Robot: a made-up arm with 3 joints. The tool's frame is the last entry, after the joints.
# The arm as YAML. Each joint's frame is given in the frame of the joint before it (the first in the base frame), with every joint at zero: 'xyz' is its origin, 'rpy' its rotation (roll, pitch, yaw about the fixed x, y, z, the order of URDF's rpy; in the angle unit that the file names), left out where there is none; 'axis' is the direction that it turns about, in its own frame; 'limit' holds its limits. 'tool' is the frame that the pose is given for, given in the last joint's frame.
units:
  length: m
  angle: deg
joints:
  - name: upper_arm
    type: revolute
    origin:
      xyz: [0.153, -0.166, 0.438]
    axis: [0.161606, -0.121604, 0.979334]
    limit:
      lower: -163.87
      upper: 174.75
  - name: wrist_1
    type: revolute
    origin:
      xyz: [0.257, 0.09, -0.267]
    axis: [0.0, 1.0, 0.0]
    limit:
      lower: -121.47
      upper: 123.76
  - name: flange
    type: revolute
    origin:
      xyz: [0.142, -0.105, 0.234]
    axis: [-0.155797, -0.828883, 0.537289]
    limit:
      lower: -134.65
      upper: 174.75
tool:
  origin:
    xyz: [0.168, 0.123, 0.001]
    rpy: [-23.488, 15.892, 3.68]
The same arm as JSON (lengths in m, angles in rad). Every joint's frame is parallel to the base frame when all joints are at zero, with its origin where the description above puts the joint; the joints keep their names.
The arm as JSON. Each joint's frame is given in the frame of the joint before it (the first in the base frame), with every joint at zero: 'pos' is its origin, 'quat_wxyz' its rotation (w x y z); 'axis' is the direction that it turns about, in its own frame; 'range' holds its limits. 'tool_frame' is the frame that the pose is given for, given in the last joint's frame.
{
  "length_unit": "m",
  "angle_unit": "rad",
  "joints": [
    {
      "joint": "upper_arm",
      "pos": [
        0.153,
        -0.166,
        0.438
      ],
      "quat_wxyz": [
        1.0,
        0.0,
        0.0,
        0.0
      ],
      "axis": [
        0.161606,
        -0.121604,
        0.979334
      ],
      "range": [
        -2.8601,
        3.05
      ]
    },
    {
      "joint": "wrist_1",
      "pos": [
        0.257,
        0.09,
        -0.267
      ],
      "quat_wxyz": [
        1.0,
        0.0,
        0.0,
        0.0
      ],
      "axis": [
        0.0,
        1.0,
        0.0
      ],
      "range": [
        -2.1201,
        2.16
      ]
    },
    {
      "joint": "flange",
      "pos": [
        0.142,
        -0.105,
        0.234
      ],
      "quat_wxyz": [
        1.0,
        0.0,
        0.0,
        0.0
      ],
      "axis": [
        -0.155797,
        -0.828883,
        0.537289
      ],
      "range": [
        -2.3501,
        3.05
      ]
    }
  ],
  "tool_frame": {
    "pos": [
      0.168,
      0.123,
      0.001
    ],
    "quat_wxyz": [
      0.968263,
      -0.205827,
      0.128804,
      0.059257
    ]
  }
}

